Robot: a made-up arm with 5 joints. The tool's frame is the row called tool.
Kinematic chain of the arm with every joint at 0, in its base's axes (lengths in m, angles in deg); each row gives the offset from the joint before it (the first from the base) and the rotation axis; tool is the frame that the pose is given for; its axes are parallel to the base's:
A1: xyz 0 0 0.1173 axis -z
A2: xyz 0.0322 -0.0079 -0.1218 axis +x
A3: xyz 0.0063 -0.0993 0 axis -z
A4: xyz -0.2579 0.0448 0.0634 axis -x
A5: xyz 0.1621 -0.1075 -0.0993 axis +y
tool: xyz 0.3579 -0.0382 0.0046
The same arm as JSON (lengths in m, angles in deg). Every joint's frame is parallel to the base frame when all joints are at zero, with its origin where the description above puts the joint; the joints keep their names.
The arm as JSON. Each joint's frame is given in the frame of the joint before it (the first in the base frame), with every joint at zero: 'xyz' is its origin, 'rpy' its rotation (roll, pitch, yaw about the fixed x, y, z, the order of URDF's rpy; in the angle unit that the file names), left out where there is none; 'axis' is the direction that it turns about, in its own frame. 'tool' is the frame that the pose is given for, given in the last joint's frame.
{"units": {"length": "m", "angle": "deg"}, "joints": [{"name": "A1", "type": "revolute", "origin": {"xyz": [0.0, 0.0, 0.1173]}, "axis": "-z"}, {"name": "A2", "type": "revolute", "origin": {"xyz": [0.0322, -0.0079, -0.1218]}, "axis": "+x"}, {"name": "A3", "type": "revolute", "origin": {"xyz": [0.0063, -0.0993, 0.0]}, "axis": "-z"}, {"name": "A4", "type": "revolute", "origin": {"xyz": [-0.2579, 0.0448, 0.0634]}, "axis": "-x"}, {"name": "A5", "type": "revolute", "origin": {"xyz": [0.1621, -0.1075, -0.0993]}, "axis": "+y"}], "tool": {"origin": {"xyz": [0.3579, -0.0382, 0.0046]}}}
